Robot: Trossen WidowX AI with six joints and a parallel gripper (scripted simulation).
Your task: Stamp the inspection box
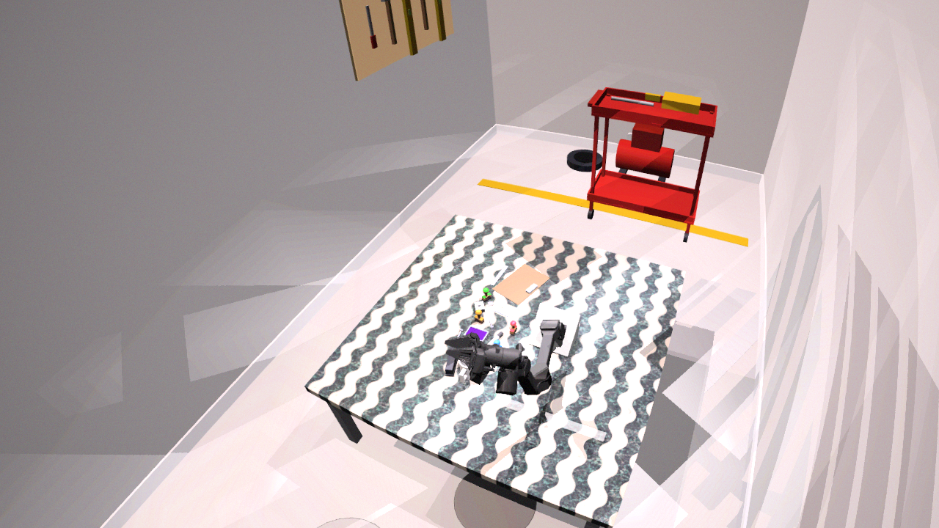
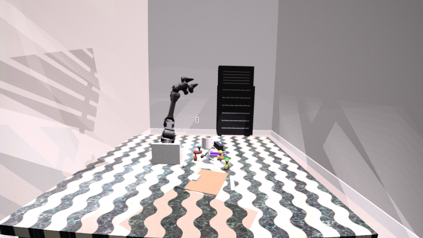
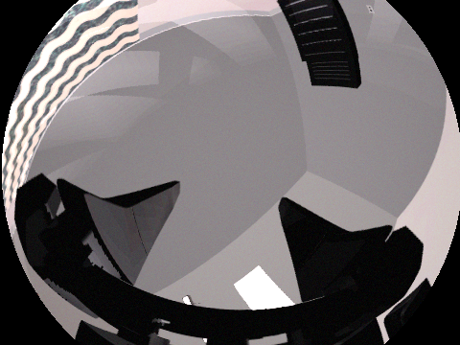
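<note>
My gripper tip is 660 mm to the left of the green stamp, 500 mm above it and 210 mm short of it. Round my gripper tip: blue stamp 500 mm below, 400 mm to the right, 50 mm ahead; then mug 480 mm below, 250 mm to the right, 100 mm ahead; then ink pad 510 mm below, 440 mm to the right, 160 mm ahead.
</note>
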